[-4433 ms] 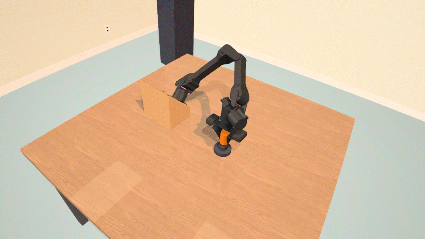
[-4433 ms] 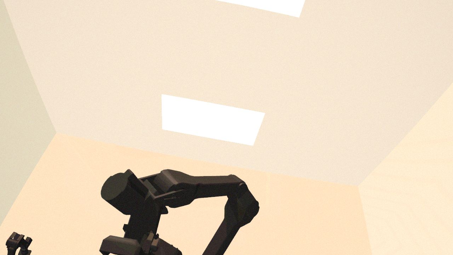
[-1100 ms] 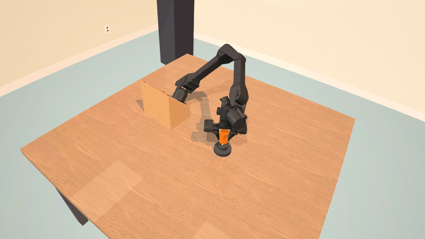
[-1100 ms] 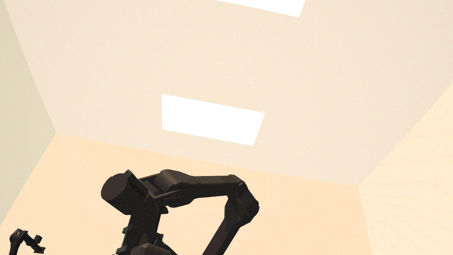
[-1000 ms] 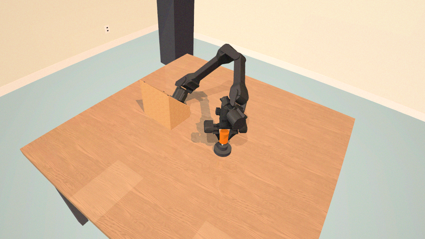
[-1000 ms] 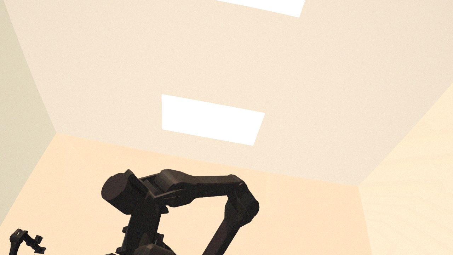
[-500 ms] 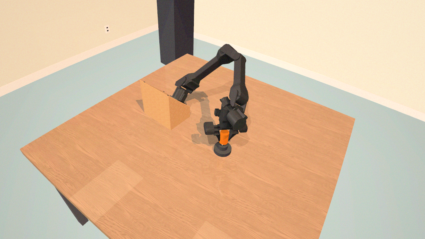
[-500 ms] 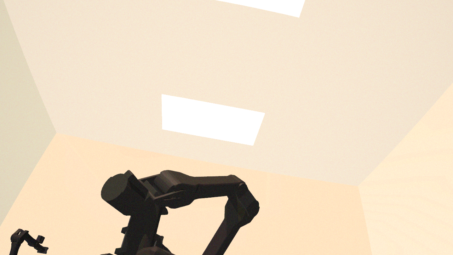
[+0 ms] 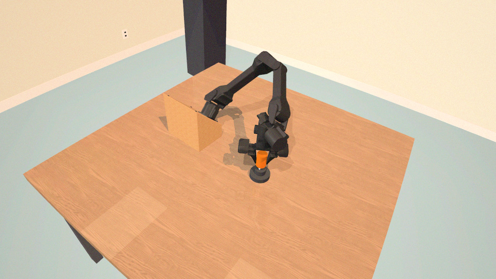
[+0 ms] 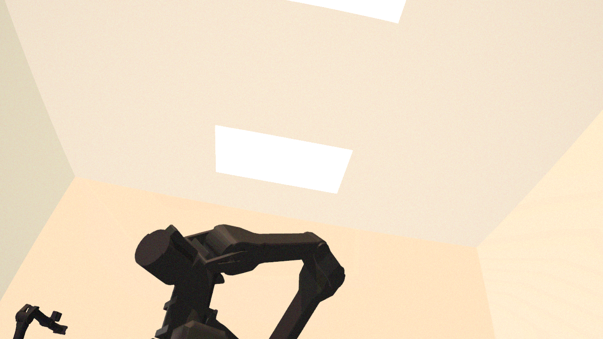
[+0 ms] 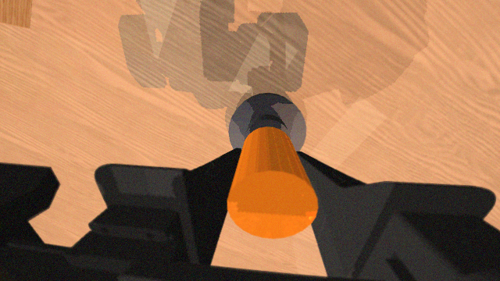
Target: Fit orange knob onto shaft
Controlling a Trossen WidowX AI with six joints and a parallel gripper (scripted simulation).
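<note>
Now: the orange knob 4 cm above my gripper tip. From my gripper tip the other things lie so: round dark pedestal (4 cm below).
</note>
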